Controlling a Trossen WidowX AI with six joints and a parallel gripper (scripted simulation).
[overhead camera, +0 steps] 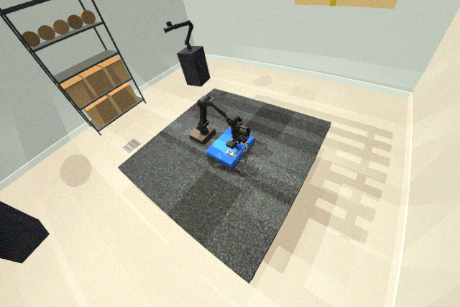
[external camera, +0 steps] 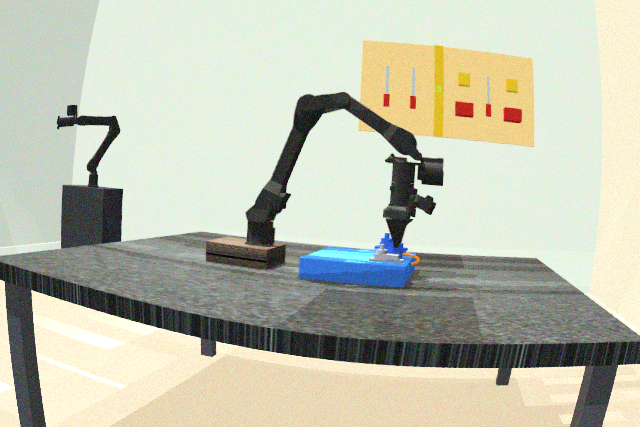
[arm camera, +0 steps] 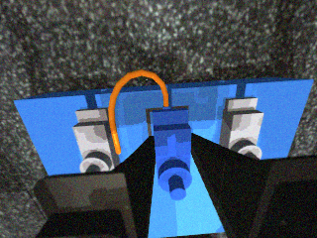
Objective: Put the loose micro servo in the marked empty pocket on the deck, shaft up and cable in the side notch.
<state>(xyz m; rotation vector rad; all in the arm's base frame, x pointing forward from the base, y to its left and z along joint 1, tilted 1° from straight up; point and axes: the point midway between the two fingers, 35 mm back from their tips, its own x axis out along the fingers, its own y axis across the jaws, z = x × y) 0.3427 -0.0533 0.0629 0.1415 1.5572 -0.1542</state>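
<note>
Now: gripper tip 120 mm past the deck, 50 mm above it and 20 mm to the right of it.
</note>
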